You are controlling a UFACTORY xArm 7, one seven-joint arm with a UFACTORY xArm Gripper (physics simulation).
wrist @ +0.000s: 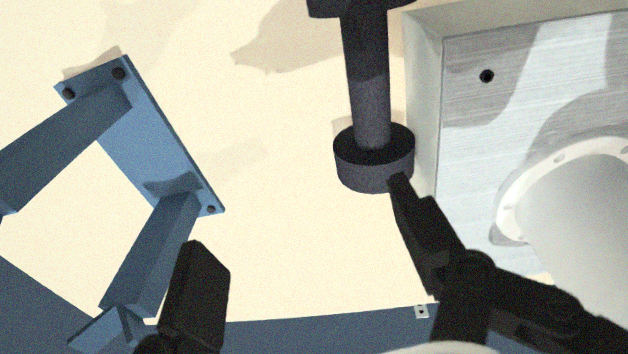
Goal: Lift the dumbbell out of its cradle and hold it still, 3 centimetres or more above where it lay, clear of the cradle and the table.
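Seen in the pictures: gripper, between the fingertips: (298,229); arm's base, origin of its link: (562,190).
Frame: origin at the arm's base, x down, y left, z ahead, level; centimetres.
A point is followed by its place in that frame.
Note:
The dark dumbbell (370,95) {x 4.7, y -9.4, z 16.1 cm} is at the top centre right of the wrist view, outside the blue cradle. Its round lower head and handle show; the other head is cut off by the top edge. It looks to be standing on end beside the pale block. The blue cradle (145,145) {x 9.7, y -6.0, z 42.0 cm} is at the left, with a bolted base plate and two posts; part of it is cut off. My gripper (298,229) {x -8.9, y -9.8, z 21.3 cm} is open and empty. Its right fingertip overlaps the lower head's rim in the view; whether they touch I cannot tell. The left finger is near a cradle post.
A metal mounting plate (470,170) {x 0.1, y -3.8, z 9.1 cm} with a pale raised side stands right of the dumbbell and carries a white round robot base (580,200) {x -4.4, y -3.7, z 3.0 cm}. The cream table top (280,150) {x 10.5, y -1.7, z 26.4 cm} lies between cradle and dumbbell. A blue-grey band (320,327) runs along the bottom.

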